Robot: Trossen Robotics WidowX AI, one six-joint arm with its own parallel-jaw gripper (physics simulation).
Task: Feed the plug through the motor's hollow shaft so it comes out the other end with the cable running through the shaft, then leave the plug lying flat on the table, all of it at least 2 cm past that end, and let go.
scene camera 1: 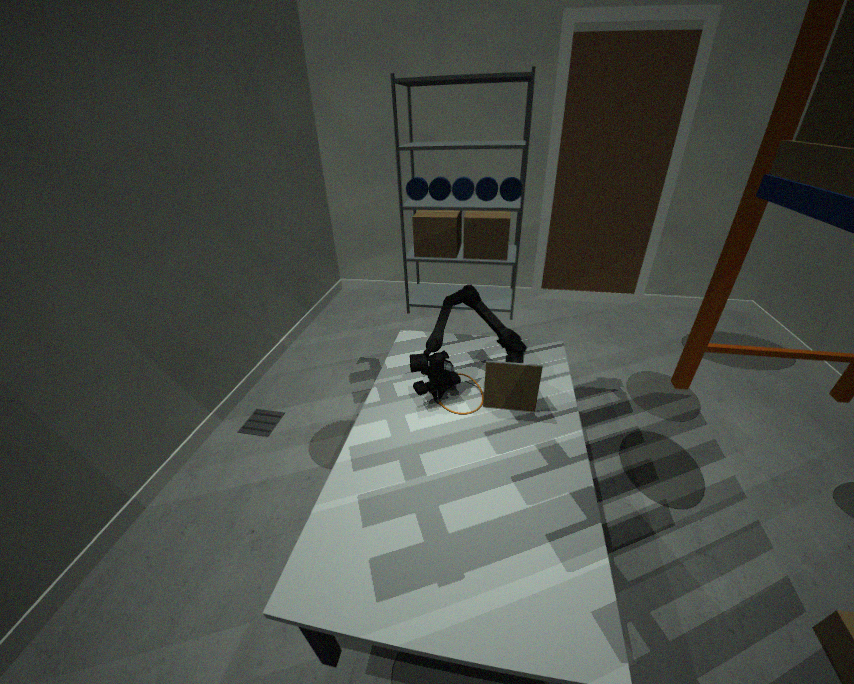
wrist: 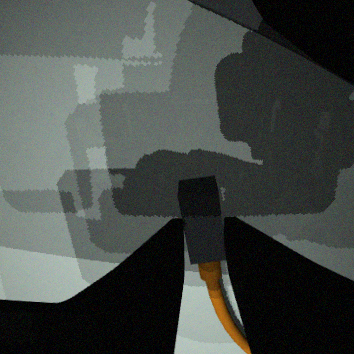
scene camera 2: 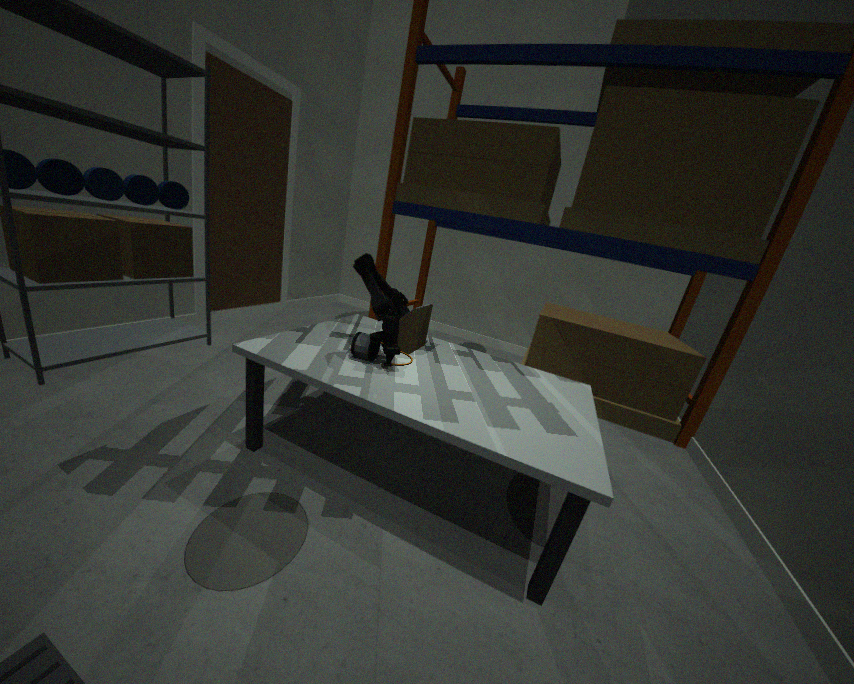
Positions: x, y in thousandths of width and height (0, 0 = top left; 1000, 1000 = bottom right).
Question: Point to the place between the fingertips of my gripper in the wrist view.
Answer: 575, 645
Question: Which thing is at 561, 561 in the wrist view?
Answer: A dark grey plug.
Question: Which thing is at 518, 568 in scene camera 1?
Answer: My gripper.
